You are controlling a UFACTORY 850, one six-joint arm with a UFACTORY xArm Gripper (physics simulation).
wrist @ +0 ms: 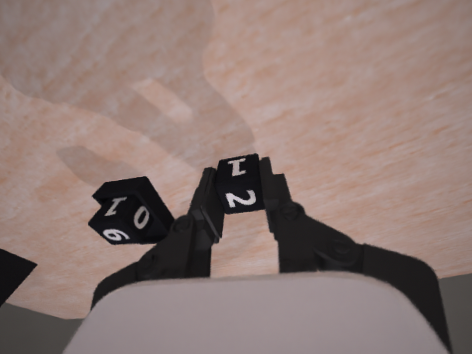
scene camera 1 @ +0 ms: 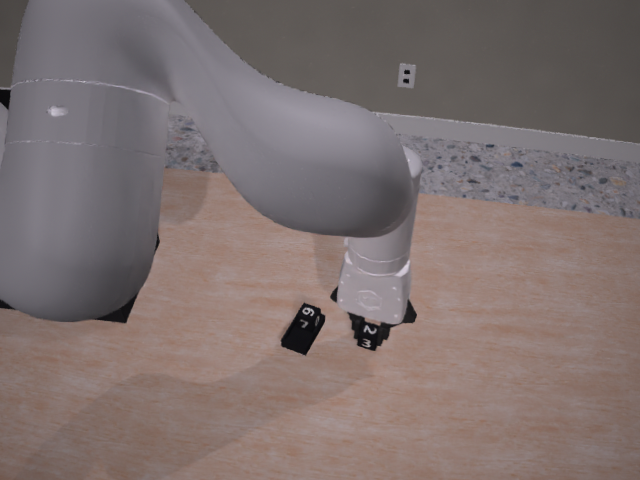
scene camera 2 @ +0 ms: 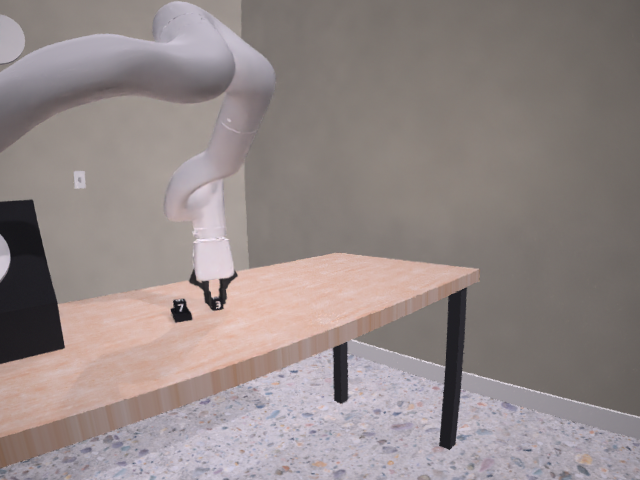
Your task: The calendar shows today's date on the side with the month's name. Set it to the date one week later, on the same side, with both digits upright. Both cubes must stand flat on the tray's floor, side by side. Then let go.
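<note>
A black tray [scene camera 1: 295,345] [scene camera 2: 182,316] [wrist: 156,204] lies on the table. One black cube [scene camera 1: 305,316] [scene camera 2: 179,306] [wrist: 121,220] sits in the tray's far end in scene camera 1, with 6 on top and 7, 1 and 0 on other faces. The tray's other end is bare. The month's name does not show legibly. My gripper [scene camera 1: 369,335] [scene camera 2: 216,303] [wrist: 241,178] is shut on the other black cube [scene camera 1: 367,342] [scene camera 2: 217,305] [wrist: 241,186], beside the tray at table height. This cube shows 2, 3 and 1; its finger-side faces are hidden.
The wooden table [scene camera 1: 465,361] [scene camera 2: 310,289] [wrist: 375,100] carries both. The black arm base [scene camera 1: 119,311] [scene camera 2: 31,310] [wrist: 14,272] stands to the left. The tray is close to the left finger in the wrist view.
</note>
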